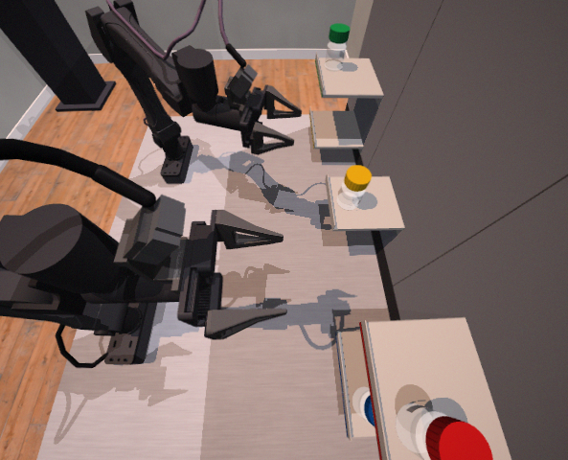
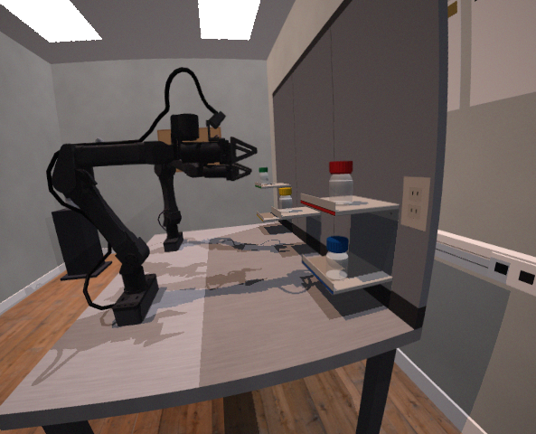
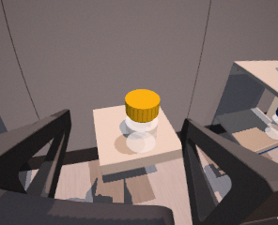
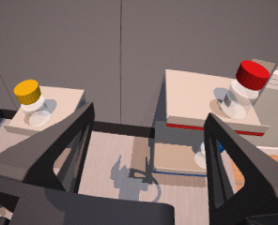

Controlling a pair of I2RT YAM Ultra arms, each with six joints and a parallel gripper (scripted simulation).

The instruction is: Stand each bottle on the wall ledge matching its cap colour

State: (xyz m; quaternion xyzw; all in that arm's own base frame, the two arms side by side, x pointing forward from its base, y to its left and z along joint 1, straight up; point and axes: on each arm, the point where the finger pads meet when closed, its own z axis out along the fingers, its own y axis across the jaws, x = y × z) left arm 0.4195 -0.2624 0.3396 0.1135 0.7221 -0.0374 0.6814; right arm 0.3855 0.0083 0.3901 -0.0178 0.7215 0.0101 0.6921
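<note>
My left hand is 140 mm short of the yellow-capped bottle, 140 mm above it and 50 mm to the left of it. The rest, counted from my left hand: grey wall panel 290 mm ahead, 70 mm above, 40 mm to the right; then red-capped bottle 490 mm to the right, 150 mm ahead, 40 mm below; then green-capped bottle 390 mm to the left, 140 mm ahead, 40 mm below.
</note>
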